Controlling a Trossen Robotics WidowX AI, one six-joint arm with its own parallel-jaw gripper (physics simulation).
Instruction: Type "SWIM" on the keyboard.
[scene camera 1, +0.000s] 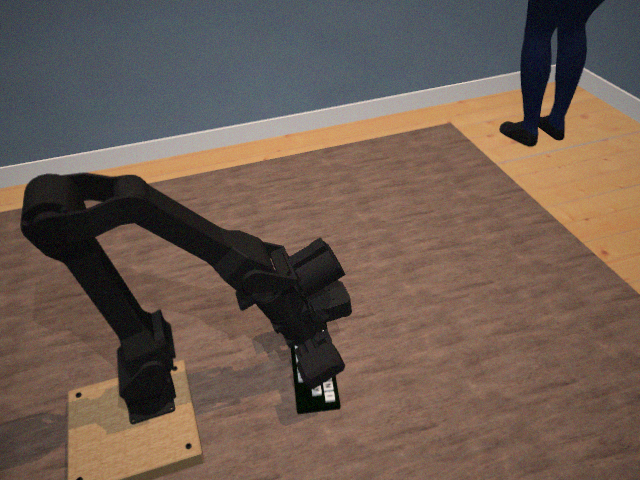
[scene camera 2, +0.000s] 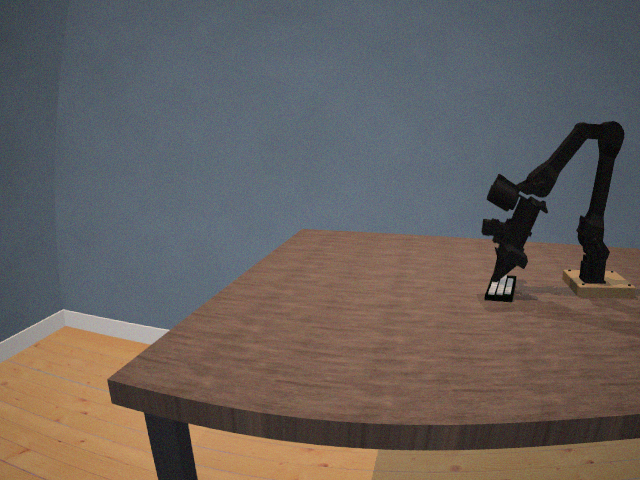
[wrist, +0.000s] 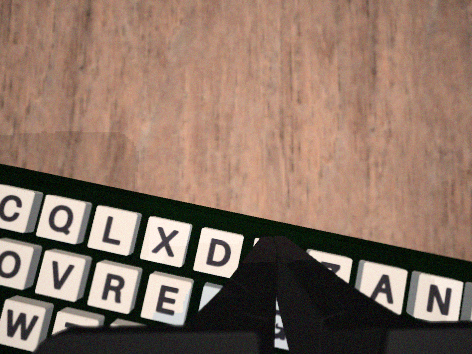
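Where they show: gripper, fingertip midpoint: (scene camera 2: 493, 282) (wrist: 272, 248); arm's base, origin of the base link: (scene camera 1: 150, 400) (scene camera 2: 592, 280).
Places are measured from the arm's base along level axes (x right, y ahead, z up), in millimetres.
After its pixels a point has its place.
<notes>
A dark green keyboard (scene camera 1: 310, 405) {y 223, x 86, z -15 mm} (scene camera 2: 498, 298) {y 279, x -98, z -20 mm} (wrist: 150, 206) {y 293, x -32, z -15 mm} with white letter keys lies on the table under my gripper. My gripper (scene camera 2: 496, 279) {y 277, x 12, z -14 mm} (wrist: 272, 248) {y 277, x 12, z -14 mm} is shut and empty, tilted down over the keyboard. Its tips cover most of a key in the top row between the D key (wrist: 218, 252) {y 276, x -7, z -10 mm} and the Z key (wrist: 337, 266) {y 271, x 33, z -10 mm}; that key's letter is hidden. The W key (wrist: 21, 324) {y 254, x -74, z -10 mm} is at lower left in the wrist view. The I key (scene camera 1: 329, 396) {y 254, x 85, z -10 mm} shows near the keyboard's near end in scene camera 1. I cannot make out S or M.
The wooden table (scene camera 1: 439, 310) {y 503, x -26, z -26 mm} (scene camera 2: 336, 335) {y 589, x -329, z -26 mm} carries the arm's pale base board (scene camera 1: 131, 454) {y -36, x 80, z 0 mm} (scene camera 2: 607, 289) {y -25, x -64, z -6 mm}. Other keys, such as the A key (wrist: 382, 287) {y 264, x 47, z -10 mm}, the N key (wrist: 440, 298) {y 260, x 66, z -10 mm} and the E key (wrist: 167, 299) {y 261, x -24, z -10 mm}, lie around the fingers. A person's legs (scene camera 1: 535, 67) stand beyond the table.
</notes>
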